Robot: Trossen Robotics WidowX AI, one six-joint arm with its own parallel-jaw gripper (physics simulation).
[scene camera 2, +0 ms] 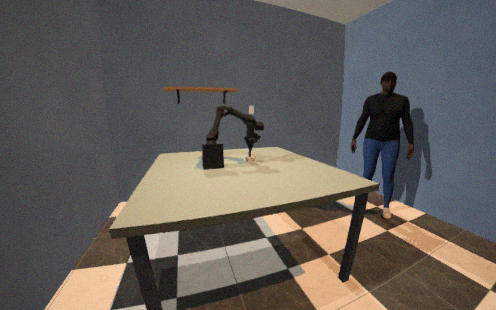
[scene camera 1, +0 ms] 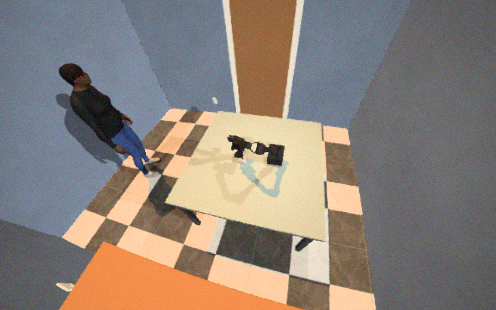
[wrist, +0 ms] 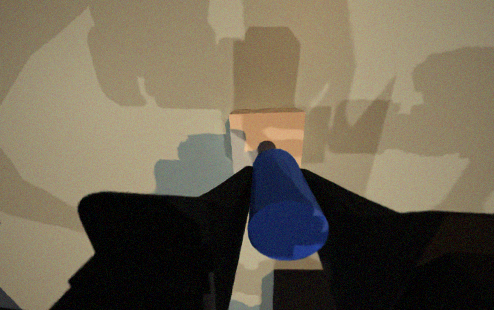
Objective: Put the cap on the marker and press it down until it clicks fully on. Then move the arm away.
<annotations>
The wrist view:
my gripper: 274, 174
blue cap: 286, 223
block: 284, 127
</annotations>
